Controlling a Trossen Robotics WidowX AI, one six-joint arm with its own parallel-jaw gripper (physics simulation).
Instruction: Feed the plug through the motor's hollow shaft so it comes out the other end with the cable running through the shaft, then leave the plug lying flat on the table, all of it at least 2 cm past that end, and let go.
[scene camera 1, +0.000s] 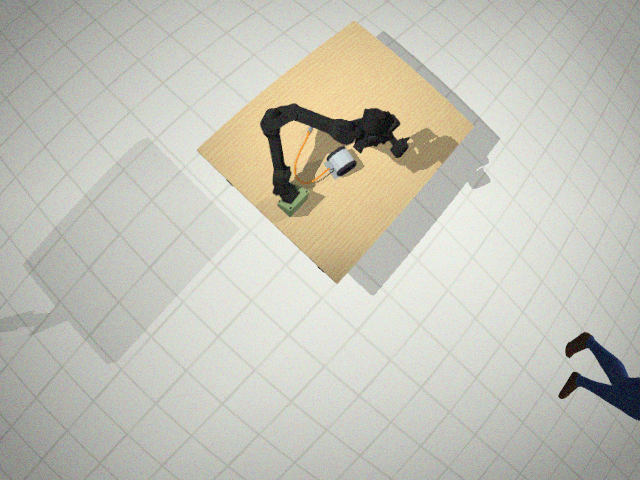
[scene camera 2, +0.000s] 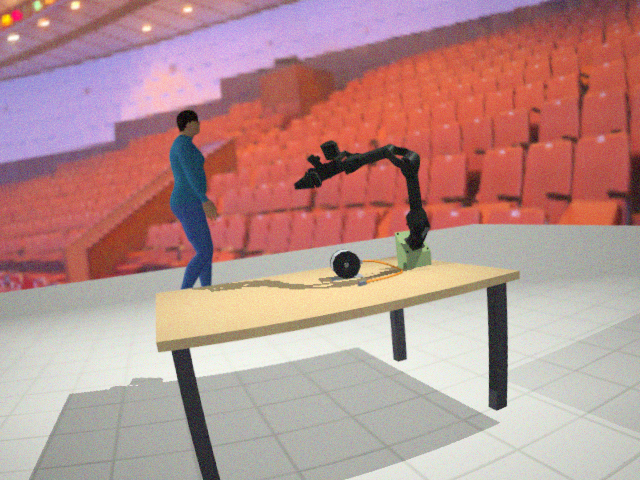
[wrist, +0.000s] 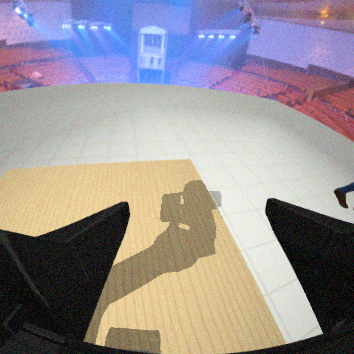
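Pixels of known places: gripper, fingertip midpoint: (scene camera 1: 401, 128) (scene camera 2: 294, 186) (wrist: 197, 207); arm's base at its link origin: (scene camera 1: 290, 197) (scene camera 2: 414, 242).
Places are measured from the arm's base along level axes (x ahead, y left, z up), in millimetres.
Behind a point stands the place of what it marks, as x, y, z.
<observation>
The motor (scene camera 1: 341, 161) @(260, -76, 5) (scene camera 2: 345, 264) @(261, -107, -49), a silvery cylinder with black ends, lies on its side on a grey support near the table's middle. An orange cable (scene camera 1: 296, 160) @(172, 99, -88) (scene camera 2: 385, 263) @(133, -22, -61) runs from beside the motor in a loop near the arm's base. The small grey plug (scene camera 1: 310, 129) @(336, 141, -79) (scene camera 2: 361, 283) @(347, 155, -84) at its free end lies on the table, apart from the motor. Whether any cable is inside the shaft cannot be made out. My gripper (scene camera 1: 402, 133) @(396, -195, 270) (scene camera 2: 306, 182) (wrist: 197, 207) @(396, -195, 270) is open and empty, high above the table and beyond the motor. Motor and plug do not show in the wrist view.
The arm stands on a green base (scene camera 1: 293, 202) @(-18, -26, 30) (scene camera 2: 413, 257) @(33, 29, -51) at one edge of the wooden table (scene camera 1: 351, 67) @(775, 201, -93) (scene camera 2: 248, 312) @(762, 212, -93) (wrist: 75, 195) @(818, 10, -93). The arm passes above the plug end of the cable in scene camera 1. A person (scene camera 1: 615, 372) (scene camera 2: 191, 191) stands off the table.
</observation>
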